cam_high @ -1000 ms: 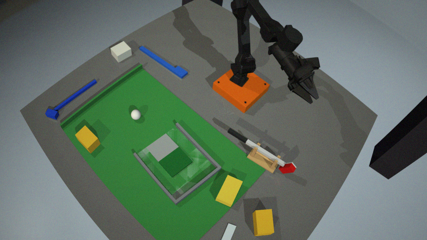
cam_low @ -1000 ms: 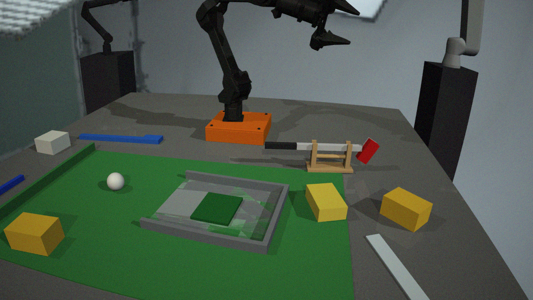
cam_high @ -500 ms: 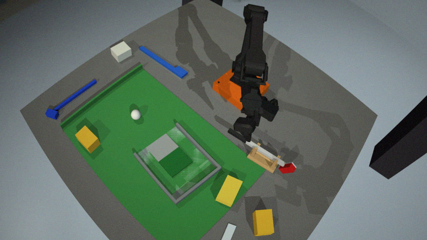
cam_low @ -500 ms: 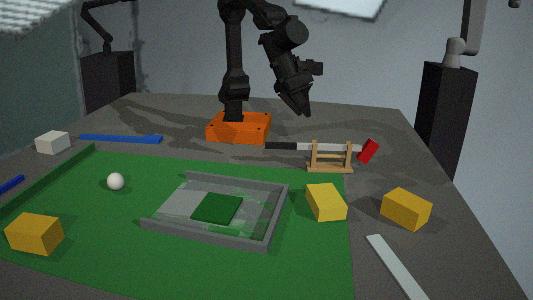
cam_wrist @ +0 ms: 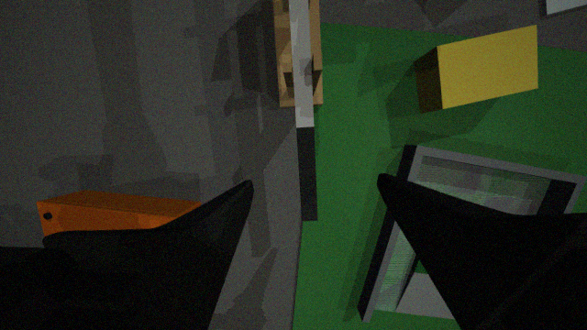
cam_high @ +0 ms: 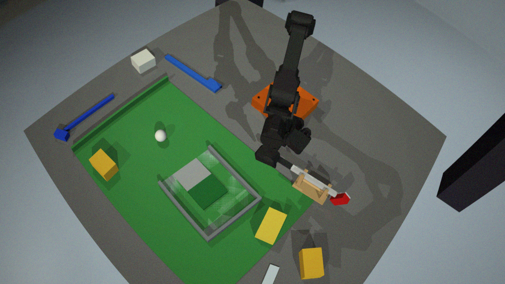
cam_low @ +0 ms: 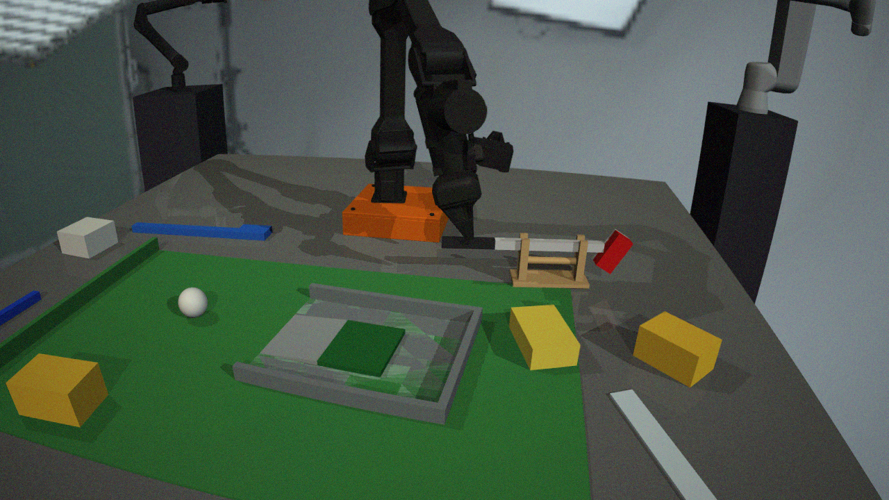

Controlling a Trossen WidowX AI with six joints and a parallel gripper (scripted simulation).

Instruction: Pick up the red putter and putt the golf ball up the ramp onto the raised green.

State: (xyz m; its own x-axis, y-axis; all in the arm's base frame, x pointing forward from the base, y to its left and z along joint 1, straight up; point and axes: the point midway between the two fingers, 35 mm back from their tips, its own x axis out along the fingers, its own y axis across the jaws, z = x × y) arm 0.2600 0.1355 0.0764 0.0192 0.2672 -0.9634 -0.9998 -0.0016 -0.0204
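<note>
Right now the red putter is 11 cm to the left of my gripper tip, 3 cm below it and 1 cm behind it. The rest, counted from my gripper tip: wooden stand (13 cm to the left, 5 cm below); white block (72 cm to the right, 8 cm behind, 7 cm below); white golf ball (38 cm to the right, 14 cm ahead, 6 cm below).
</note>
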